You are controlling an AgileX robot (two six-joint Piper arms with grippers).
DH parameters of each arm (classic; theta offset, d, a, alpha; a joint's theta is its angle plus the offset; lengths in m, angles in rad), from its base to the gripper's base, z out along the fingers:
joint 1: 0 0.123 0 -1.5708
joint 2: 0.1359 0 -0.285 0
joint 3: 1.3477 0 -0.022 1.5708
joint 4: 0 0.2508 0 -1.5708
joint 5: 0 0 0.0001 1.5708
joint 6: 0 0.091 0 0
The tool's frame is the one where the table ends.
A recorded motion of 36 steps. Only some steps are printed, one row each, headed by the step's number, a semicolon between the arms.
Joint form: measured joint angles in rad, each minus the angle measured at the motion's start. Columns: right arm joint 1, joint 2, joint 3, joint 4, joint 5, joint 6; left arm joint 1, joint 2, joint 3, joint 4, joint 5, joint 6.
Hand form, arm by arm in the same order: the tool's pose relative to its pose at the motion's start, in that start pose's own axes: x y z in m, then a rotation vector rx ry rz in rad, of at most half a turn. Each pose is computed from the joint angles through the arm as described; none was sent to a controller.
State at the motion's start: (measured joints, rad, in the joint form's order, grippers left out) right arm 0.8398 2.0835 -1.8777 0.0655 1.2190 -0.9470; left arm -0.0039 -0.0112 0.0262 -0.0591 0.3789 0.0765
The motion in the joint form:
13: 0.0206 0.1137 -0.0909 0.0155 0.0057 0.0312; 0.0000 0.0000 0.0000 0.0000 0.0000 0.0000
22: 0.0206 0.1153 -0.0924 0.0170 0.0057 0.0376; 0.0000 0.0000 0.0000 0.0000 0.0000 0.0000
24: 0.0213 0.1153 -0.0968 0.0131 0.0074 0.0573; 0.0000 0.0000 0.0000 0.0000 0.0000 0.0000
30: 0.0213 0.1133 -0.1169 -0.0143 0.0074 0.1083; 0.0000 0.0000 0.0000 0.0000 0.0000 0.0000
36: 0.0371 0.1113 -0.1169 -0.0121 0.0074 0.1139; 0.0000 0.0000 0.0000 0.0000 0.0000 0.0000
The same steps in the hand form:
13: -0.0161 -0.0064 0.0321 -0.0350 0.0031 0.0180; 0.0000 0.0000 0.0000 0.0000 0.0000 0.0000
22: -0.0163 -0.0065 0.0325 -0.0359 0.0021 0.0249; 0.0000 0.0000 0.0000 0.0000 0.0000 0.0000
24: -0.0167 -0.0069 0.0315 -0.0318 0.0035 0.0423; 0.0000 0.0000 0.0000 0.0000 0.0000 0.0000
30: -0.0170 -0.0106 0.0257 0.0014 0.0098 0.0825; 0.0000 0.0000 0.0000 0.0000 0.0000 0.0000
36: -0.0230 -0.0058 0.0251 -0.0014 0.0046 0.0734; 0.0000 0.0000 0.0000 0.0000 0.0000 0.0000

